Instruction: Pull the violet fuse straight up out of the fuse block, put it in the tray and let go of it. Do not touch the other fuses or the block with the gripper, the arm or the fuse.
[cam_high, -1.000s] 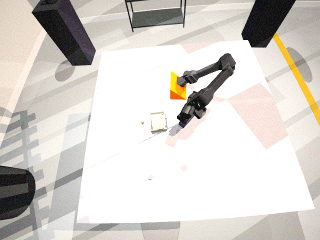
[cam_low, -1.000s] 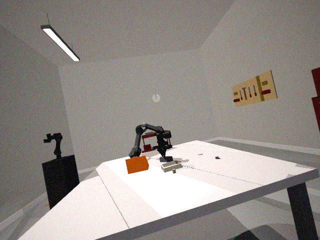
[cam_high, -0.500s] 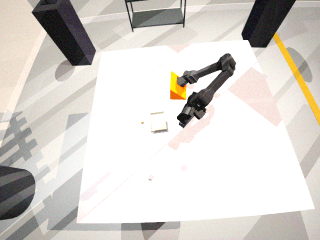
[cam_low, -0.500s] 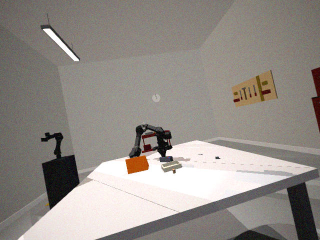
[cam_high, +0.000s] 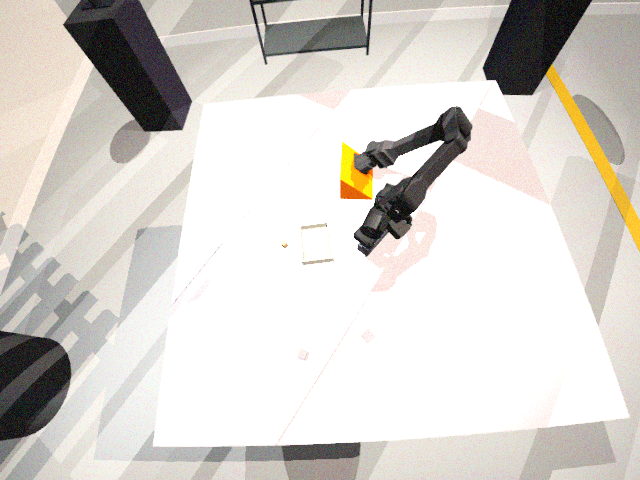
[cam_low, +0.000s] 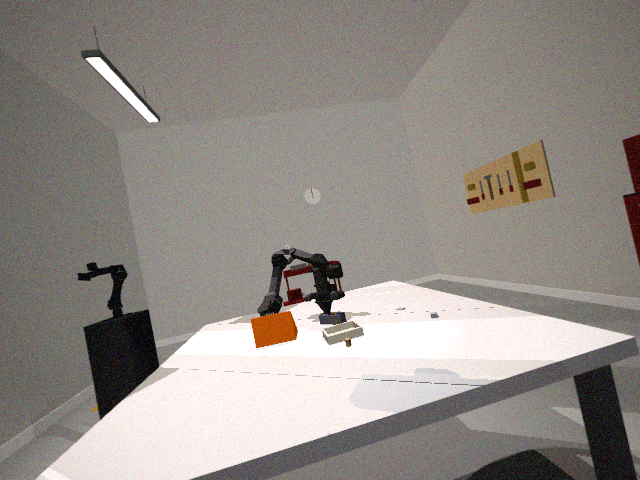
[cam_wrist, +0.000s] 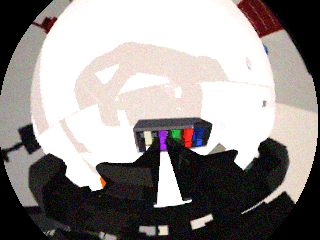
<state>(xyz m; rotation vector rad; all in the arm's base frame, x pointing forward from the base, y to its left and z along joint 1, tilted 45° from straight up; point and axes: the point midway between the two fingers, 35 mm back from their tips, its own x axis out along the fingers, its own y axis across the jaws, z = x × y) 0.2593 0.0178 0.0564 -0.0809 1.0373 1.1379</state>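
Now: the tray 3 cm ahead of my gripper tip, 20 cm to the right of it and 3 cm below it. Round my gripper tip: pale cube: 38 cm ahead, 22 cm to the right, 3 cm below; brown cube: 4 cm ahead, 30 cm to the right, 2 cm below; violet fuse: 1 cm below.
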